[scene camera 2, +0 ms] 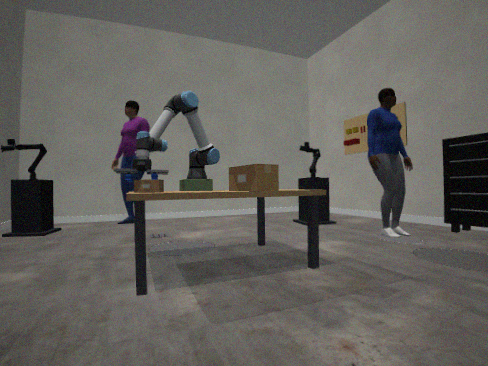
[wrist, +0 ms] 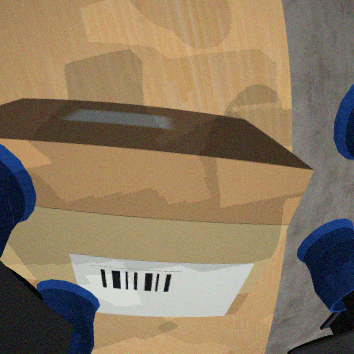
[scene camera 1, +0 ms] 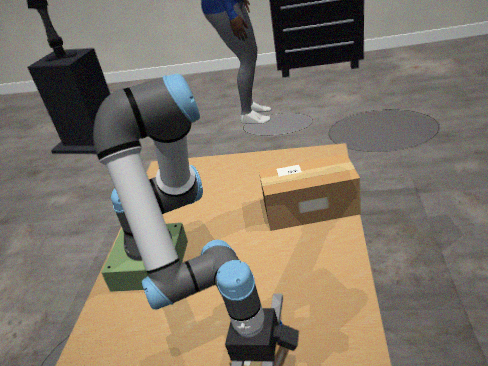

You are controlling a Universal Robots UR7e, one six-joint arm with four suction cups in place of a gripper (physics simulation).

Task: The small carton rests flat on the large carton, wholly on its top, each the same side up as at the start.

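Places are measured from the arm's base along level axes (x down, y right, z back), in millimetres.
Where they show: hand, its tool point: (scene camera 2: 141,181) (wrist: 197,218); arm's base, origin of its link: (scene camera 2: 197,179).
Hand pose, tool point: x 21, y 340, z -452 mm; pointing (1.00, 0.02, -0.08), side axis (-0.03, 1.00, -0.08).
Note:
Each offset is from my tool point to the top centre of the thing.
The large carton @(dx -88, dy -657, dz -22 mm) (scene camera 1: 315,200) (scene camera 2: 253,178) stands on the table with its taped, labelled top up. The small carton @(dx -8, dy -40, dz +12 mm) (scene camera 2: 149,185) (wrist: 125,175) rests on the table near the opposite end, apart from the large one. A white barcode label and tape show on its top in the wrist view. In scene camera 1 it is hidden beneath the gripper and past the lower edge. My suction gripper (scene camera 1: 252,345) (scene camera 2: 142,171) is right over the small carton, its cups close above the top; contact cannot be made out. The gripper is open and holds nothing.
The green base block (scene camera 1: 117,277) (scene camera 2: 196,185) of the arm stands on the table (scene camera 1: 215,167) (scene camera 2: 225,194) between the cartons. The table's edge runs beside the small carton in the wrist view. Two people (scene camera 2: 134,140) (scene camera 2: 388,135) stand beyond the table.

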